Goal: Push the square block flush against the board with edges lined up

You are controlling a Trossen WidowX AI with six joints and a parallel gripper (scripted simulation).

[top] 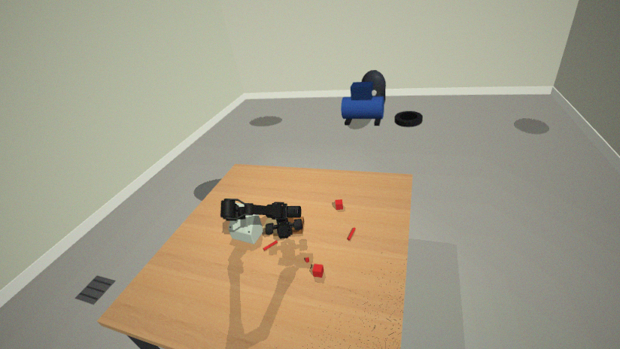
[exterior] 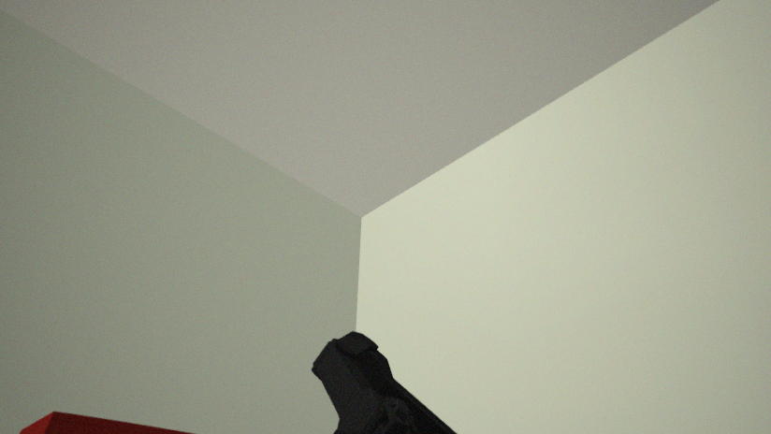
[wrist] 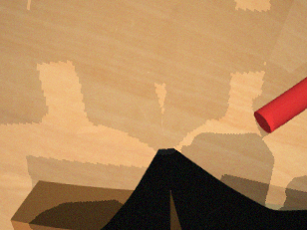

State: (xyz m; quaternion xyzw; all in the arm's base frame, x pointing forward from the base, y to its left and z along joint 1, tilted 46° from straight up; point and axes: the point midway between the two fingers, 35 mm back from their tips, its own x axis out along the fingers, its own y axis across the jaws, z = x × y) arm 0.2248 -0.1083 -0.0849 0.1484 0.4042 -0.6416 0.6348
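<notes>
The brown square block is 1 cm ahead of my gripper tip, 9 cm to the left of it and 1 cm above it. From my gripper tip the other things lie so: tiny red piece 15 cm ahead, 13 cm to the right; pale board 10 cm behind, 10 cm to the left, 1 cm above.
</notes>
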